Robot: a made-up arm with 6 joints. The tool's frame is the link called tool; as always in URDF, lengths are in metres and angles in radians. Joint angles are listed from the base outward. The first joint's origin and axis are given. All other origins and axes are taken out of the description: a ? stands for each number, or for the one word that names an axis. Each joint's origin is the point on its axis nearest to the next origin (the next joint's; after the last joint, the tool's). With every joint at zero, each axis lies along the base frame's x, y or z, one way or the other. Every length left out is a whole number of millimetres.
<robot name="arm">
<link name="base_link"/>
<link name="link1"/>
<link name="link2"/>
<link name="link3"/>
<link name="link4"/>
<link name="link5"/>
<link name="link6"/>
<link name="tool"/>
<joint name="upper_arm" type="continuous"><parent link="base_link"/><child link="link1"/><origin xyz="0 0 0.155" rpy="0 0 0"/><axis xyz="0 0 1"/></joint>
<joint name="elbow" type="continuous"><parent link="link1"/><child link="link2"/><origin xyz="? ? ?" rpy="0 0 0"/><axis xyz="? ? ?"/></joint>
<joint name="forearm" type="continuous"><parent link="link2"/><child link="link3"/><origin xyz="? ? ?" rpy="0 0 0"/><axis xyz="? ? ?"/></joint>
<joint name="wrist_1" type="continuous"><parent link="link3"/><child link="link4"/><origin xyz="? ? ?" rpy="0 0 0"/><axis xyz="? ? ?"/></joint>
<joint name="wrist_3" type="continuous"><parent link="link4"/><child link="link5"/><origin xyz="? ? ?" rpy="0 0 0"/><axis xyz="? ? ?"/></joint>
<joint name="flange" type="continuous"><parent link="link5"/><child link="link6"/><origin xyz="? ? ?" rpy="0 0 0"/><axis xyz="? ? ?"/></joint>
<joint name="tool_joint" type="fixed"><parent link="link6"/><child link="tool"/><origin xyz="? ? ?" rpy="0 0 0"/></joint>
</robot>
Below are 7 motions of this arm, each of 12 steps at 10 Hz.
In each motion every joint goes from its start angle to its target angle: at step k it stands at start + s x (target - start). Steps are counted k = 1, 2, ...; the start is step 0. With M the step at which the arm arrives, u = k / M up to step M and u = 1 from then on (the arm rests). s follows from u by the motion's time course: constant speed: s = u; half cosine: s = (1 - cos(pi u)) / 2; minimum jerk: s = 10 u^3 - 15 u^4 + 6 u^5.
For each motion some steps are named. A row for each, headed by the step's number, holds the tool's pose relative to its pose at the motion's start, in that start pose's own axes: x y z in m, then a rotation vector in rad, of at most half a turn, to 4 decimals.
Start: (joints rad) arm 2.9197 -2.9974 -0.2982 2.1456 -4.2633 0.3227
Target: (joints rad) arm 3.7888 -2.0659 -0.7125 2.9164 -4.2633 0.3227
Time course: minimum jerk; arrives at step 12
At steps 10, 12:
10: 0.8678 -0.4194 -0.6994 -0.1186 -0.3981 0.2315
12: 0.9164 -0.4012 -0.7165 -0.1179 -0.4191 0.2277

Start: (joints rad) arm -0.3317 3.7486 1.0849 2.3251 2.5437 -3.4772
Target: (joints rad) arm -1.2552 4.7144 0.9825 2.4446 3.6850 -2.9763
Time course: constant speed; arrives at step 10
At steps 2, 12:
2: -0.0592 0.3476 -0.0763 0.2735 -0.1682 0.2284
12: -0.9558 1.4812 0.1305 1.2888 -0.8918 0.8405

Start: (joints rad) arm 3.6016 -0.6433 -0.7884 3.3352 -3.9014 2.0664
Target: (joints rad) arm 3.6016 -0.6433 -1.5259 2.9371 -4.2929 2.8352
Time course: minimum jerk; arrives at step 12
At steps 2, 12:
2: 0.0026 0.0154 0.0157 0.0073 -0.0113 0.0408
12: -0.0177 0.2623 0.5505 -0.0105 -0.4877 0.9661

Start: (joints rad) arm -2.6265 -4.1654 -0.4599 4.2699 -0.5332 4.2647
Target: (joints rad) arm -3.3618 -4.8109 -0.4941 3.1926 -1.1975 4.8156
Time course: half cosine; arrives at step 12
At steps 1, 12:
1: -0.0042 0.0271 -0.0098 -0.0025 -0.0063 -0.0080
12: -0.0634 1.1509 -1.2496 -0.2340 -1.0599 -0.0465

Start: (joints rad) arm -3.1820 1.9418 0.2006 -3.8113 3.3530 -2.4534
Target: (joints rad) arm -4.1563 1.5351 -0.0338 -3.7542 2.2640 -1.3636
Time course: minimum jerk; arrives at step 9
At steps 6, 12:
6: -0.9322 -0.8024 0.6340 0.4083 1.1078 0.2727
12: -1.1039 -0.9314 0.9675 0.6477 1.2820 0.2096

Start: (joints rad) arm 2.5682 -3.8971 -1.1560 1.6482 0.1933 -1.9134
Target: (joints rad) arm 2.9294 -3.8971 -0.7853 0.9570 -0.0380 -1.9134
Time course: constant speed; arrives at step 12
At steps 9, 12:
9: 0.1283 0.4735 -0.0226 -0.2278 0.2076 -0.4295
12: 0.1548 0.6302 -0.0684 -0.3182 0.2134 -0.5934

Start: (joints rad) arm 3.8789 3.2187 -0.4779 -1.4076 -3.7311 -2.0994
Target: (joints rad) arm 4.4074 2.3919 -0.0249 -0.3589 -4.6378 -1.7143
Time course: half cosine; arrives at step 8
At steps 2, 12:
2: 0.1098 0.0694 -0.0686 0.1969 0.0087 0.0181
12: 0.3259 0.8704 -0.4452 1.4580 -0.1201 0.0852

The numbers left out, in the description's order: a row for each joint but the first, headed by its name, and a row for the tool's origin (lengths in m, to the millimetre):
elbow: xyz 0 0.031 0, axis 0 1 0
forearm: xyz 0 0 0.923, axis 0 1 0
wrist_1: xyz 0 0 0.874, axis 0 0 1
wrist_3: xyz 0 0 0, axis 0 1 0
flange: xyz 0 0 0.106, axis 0 0 1
tool: xyz 0 0 0

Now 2 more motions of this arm.
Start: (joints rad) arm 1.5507 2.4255 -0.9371 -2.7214 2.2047 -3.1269
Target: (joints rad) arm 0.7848 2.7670 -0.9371 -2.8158 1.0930 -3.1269
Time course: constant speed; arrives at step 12
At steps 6, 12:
6: -0.1363 -0.5438 0.1225 -0.1828 0.5577 -0.3817
12: -0.4649 -0.9509 0.2993 -0.0747 1.0681 -0.8716

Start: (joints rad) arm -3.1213 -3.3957 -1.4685 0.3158 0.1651 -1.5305
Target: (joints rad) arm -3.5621 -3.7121 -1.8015 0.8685 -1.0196 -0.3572
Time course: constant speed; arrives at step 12
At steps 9, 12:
9: 0.2068 -0.6703 -0.1253 1.4083 -0.6051 0.9869
12: 0.2583 -0.8320 -0.2511 1.7662 -1.1121 1.0979

